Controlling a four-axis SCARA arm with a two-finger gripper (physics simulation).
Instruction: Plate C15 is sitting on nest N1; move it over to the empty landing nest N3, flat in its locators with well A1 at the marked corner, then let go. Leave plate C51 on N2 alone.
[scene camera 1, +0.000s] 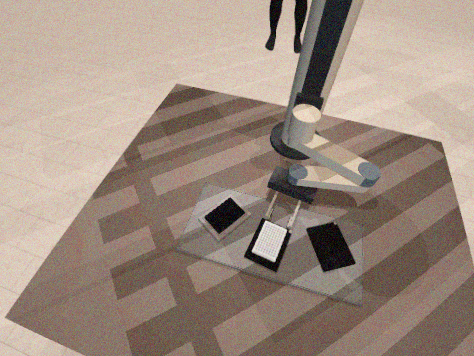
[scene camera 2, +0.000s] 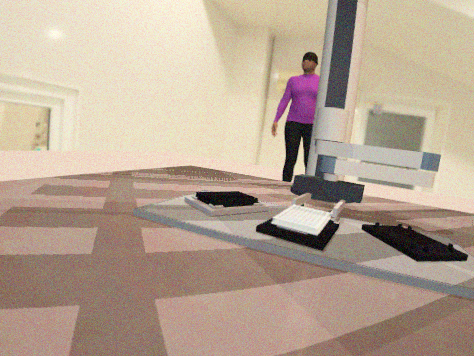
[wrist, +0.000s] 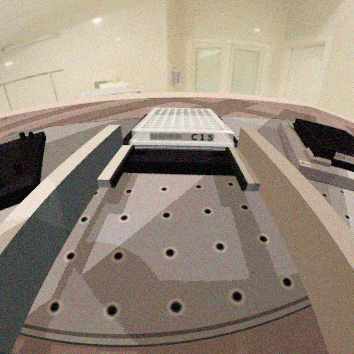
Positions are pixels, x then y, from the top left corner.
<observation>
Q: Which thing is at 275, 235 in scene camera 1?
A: A white well plate C15.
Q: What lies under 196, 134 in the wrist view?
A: A white well plate C15.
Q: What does my gripper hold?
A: Nothing.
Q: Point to a black plate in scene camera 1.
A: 220, 218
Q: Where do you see a white well plate C15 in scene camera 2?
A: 304, 220
</observation>
